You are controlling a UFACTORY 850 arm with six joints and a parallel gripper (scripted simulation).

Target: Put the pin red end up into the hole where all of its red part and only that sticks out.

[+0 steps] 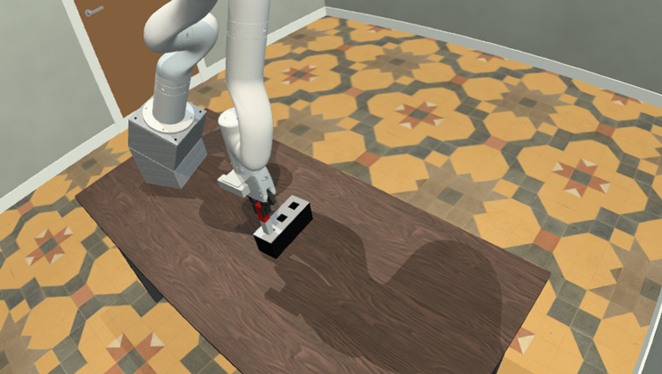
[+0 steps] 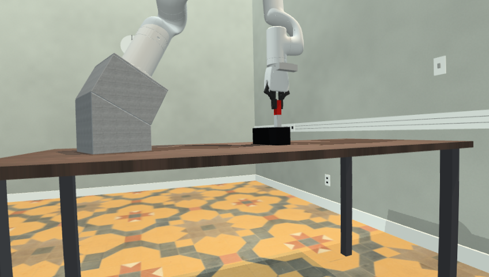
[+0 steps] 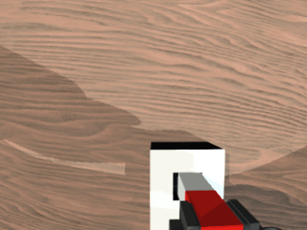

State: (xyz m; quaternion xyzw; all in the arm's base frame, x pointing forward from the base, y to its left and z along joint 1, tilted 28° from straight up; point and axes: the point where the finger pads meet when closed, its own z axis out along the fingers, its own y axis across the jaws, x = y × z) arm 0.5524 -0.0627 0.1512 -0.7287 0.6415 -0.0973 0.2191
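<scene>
The black block lies 13 cm below my hand, 6 cm to the left of it and 1 cm behind it. From my hand the other things lie so: pin: 1 cm below.
</scene>
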